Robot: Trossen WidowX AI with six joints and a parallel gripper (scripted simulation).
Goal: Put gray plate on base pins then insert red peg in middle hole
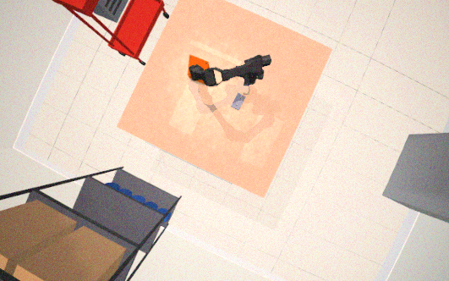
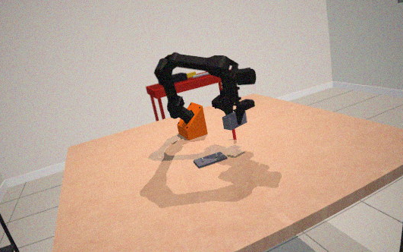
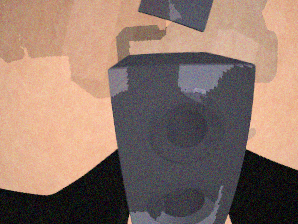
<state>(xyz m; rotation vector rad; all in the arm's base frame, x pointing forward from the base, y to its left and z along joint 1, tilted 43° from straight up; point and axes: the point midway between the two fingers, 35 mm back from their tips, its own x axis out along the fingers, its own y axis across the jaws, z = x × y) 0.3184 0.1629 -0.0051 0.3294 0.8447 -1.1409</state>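
The base lies 20 mm ahead of my gripper tip, 140 mm to the right of it and 100 mm below it. The rest, counted from my gripper tip: gray plate (30 mm above); then red peg (120 mm behind, 30 mm to the left, 70 mm below).
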